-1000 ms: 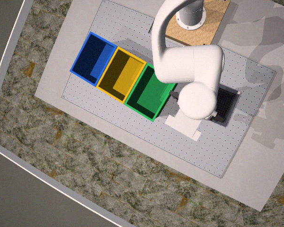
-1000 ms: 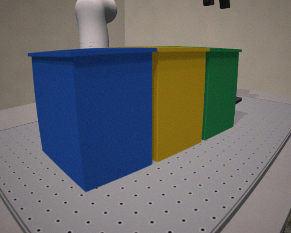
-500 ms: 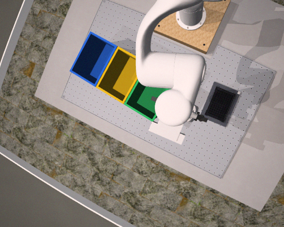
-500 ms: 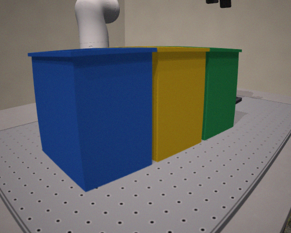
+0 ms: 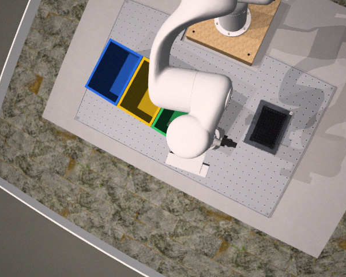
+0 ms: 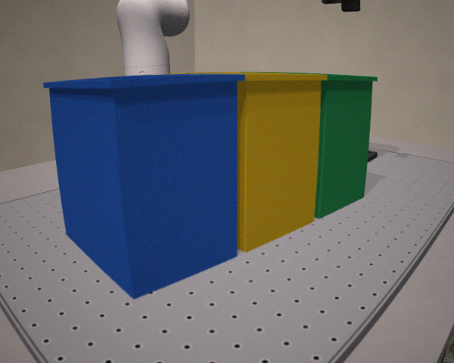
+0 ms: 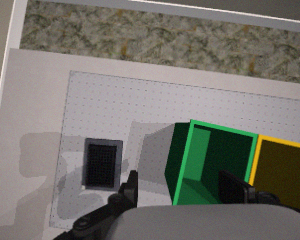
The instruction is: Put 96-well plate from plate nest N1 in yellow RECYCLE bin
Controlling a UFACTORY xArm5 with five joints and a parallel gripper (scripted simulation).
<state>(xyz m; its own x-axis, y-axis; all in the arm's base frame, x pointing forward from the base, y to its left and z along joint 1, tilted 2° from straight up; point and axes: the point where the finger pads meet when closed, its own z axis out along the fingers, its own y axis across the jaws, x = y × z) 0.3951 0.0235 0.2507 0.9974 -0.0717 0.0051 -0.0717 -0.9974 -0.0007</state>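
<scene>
Now: hand 280 mm above the 96-well plate, 190 mm to the right of it and 60 mm past it. From my hand the other things lie so: green bin: 210 mm below, 90 mm to the right, 40 mm behind; grey plate nest: 290 mm below, 190 mm to the left, 60 mm behind; yellow bin: 220 mm to the right, 210 mm below, 70 mm behind.
</scene>
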